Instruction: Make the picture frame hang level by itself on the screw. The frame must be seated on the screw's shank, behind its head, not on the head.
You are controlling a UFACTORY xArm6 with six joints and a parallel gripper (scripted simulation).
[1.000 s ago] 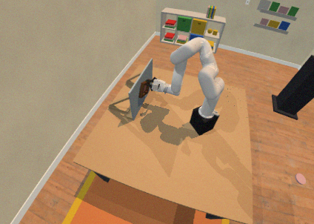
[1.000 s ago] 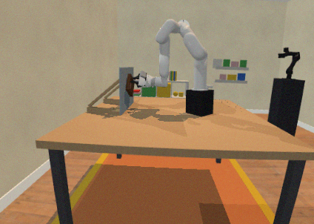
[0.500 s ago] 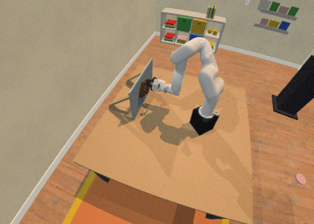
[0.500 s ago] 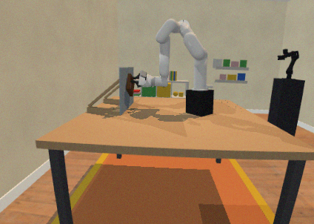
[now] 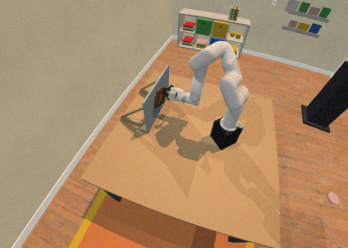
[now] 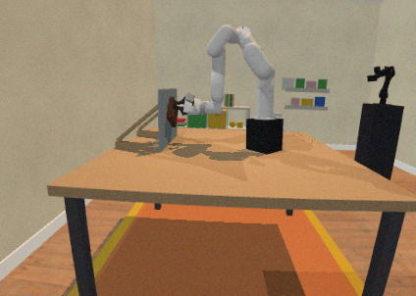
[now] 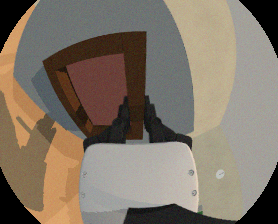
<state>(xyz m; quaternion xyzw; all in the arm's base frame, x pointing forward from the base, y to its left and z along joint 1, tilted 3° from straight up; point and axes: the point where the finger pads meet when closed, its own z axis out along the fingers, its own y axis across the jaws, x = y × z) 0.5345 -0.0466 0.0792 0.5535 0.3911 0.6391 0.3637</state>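
My hand is 4 cm above the brown picture frame, 3 cm to the right of it and 2 cm short of it. Also, from my hand: grey panel 7 cm below, 4 cm ahead, 3 cm to the left.
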